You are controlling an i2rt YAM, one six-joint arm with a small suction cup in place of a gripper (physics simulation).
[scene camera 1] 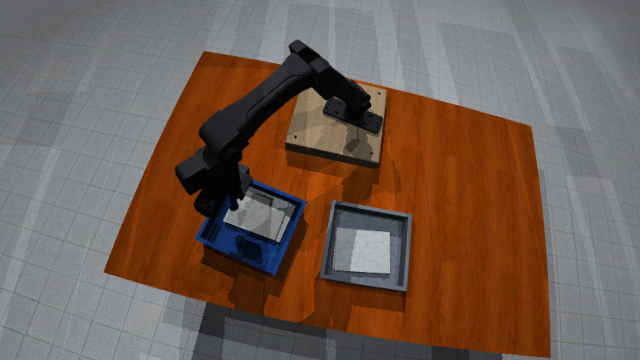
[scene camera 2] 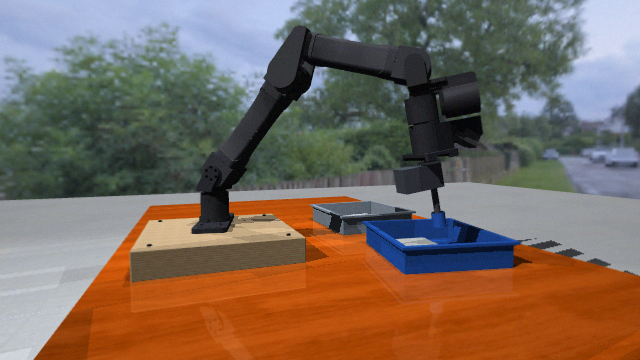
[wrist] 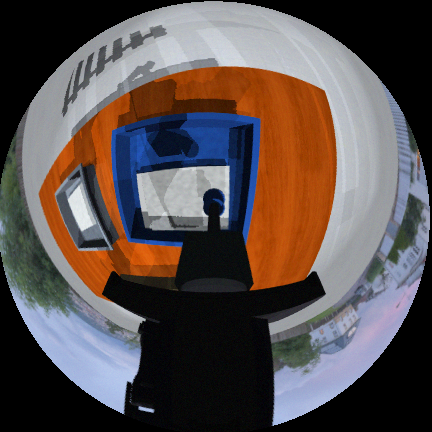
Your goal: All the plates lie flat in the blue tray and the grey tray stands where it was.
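Pixels of known places: end effector, tool point: (scene camera 1: 233, 206) (scene camera 2: 439, 225) (wrist: 213, 197); arm's base, origin of the base link: (scene camera 1: 352, 115) (scene camera 2: 215, 224).
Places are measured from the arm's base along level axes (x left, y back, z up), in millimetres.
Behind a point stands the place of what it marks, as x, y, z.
Observation:
A pale plate (scene camera 1: 255, 217) @[-146, -439, -35] (scene camera 2: 416, 241) @[-100, -446, -35] (wrist: 175, 192) @[-136, -438, -35] lies flat, as far as I can see, in the blue tray (scene camera 1: 291, 237) @[-22, -457, -1] (scene camera 2: 460, 262) @[-260, -458, -34] (wrist: 215, 142) @[-205, -529, -47]; whether another lies under it I cannot tell. Another pale plate (scene camera 1: 372, 252) @[212, -400, -35] (wrist: 81, 210) @[188, -398, -35] lies flat in the grey tray (scene camera 1: 408, 255) @[307, -377, 0] (scene camera 2: 327, 217) @[158, -290, -22] (wrist: 70, 227) @[291, -341, -15], and part of it is in shadow. My suction cup (scene camera 1: 234, 205) (scene camera 2: 438, 220) (wrist: 214, 200) is down inside the blue tray, over one end of its plate and seemingly a little above it. It holds no plate. The arm hides the blue tray's back left corner in scene camera 1.
The arm's wooden base block (scene camera 1: 320, 125) @[-85, -85, 0] (scene camera 2: 217, 257) @[-195, -29, -23] stands behind the trays on the orange table (scene camera 1: 475, 225) @[521, -182, -50] (scene camera 2: 250, 320) @[-394, -94, -50] (wrist: 295, 175) @[-380, -490, -50]. The grey tray stands to the right of the blue tray in scene camera 1, with a strip of table between them.

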